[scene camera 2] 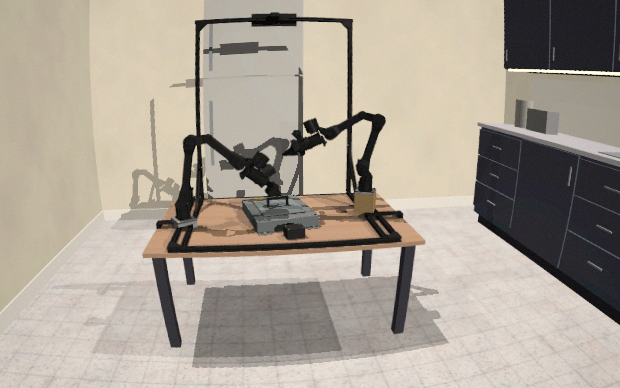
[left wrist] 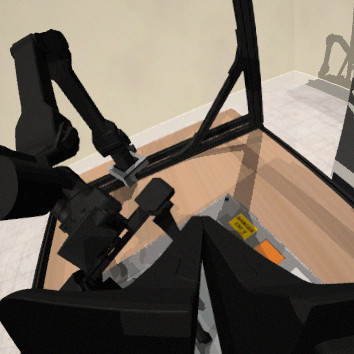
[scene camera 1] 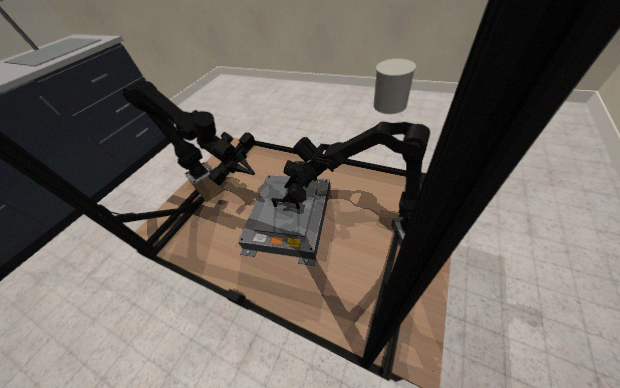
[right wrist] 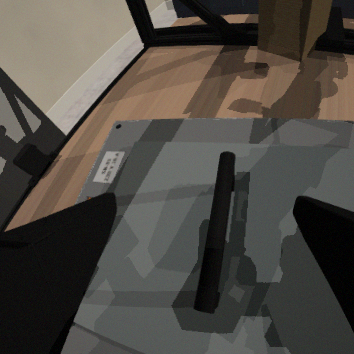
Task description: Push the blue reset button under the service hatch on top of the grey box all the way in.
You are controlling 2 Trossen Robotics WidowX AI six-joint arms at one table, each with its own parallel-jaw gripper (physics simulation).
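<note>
The grey box point(scene camera 1: 320, 231) point(scene camera 2: 302, 223) point(left wrist: 228, 201) point(right wrist: 104, 138) lies on the table. Its service hatch point(scene camera 1: 272, 220) point(right wrist: 165, 215) looks closed and flat. A black bar handle point(scene camera 1: 283, 201) point(scene camera 2: 278, 198) point(right wrist: 218, 225) stands up from it. The blue reset button does not show in any view. My right gripper point(scene camera 1: 294, 198) point(scene camera 2: 274, 193) point(right wrist: 206, 203) is open and empty. It is close over the handle, which appears between its fingers in the right wrist view; how deep they reach is unclear. My left gripper point(scene camera 1: 253, 173) point(scene camera 2: 285, 153) point(left wrist: 199, 223) is shut, empty, and high beside the box.
White point(scene camera 1: 260, 238), orange point(scene camera 1: 276, 241) point(left wrist: 269, 252) and yellow point(scene camera 1: 293, 242) point(left wrist: 243, 226) labels lie along one edge of the box. A small black block point(scene camera 2: 294, 231) is on the frame bar near the box. A wooden block point(scene camera 2: 365, 203) point(right wrist: 292, 27) supports the left arm.
</note>
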